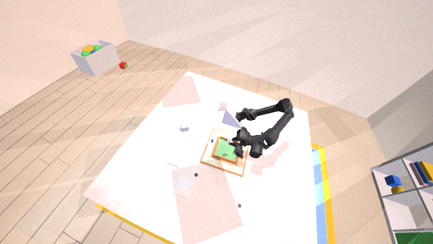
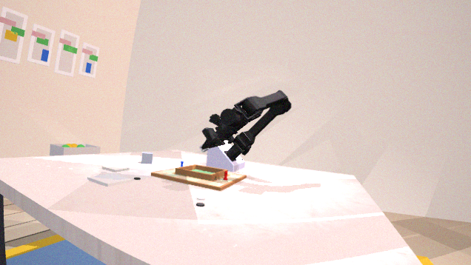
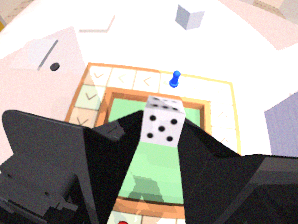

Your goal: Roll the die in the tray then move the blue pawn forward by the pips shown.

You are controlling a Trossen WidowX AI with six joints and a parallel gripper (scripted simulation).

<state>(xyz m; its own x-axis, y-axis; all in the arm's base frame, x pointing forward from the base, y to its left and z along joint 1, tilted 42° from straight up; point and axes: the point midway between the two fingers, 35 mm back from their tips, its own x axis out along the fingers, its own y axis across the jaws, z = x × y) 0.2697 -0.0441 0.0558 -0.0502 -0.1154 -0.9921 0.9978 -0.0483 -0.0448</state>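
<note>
The green tray is 11 cm below my gripper tip.
</note>
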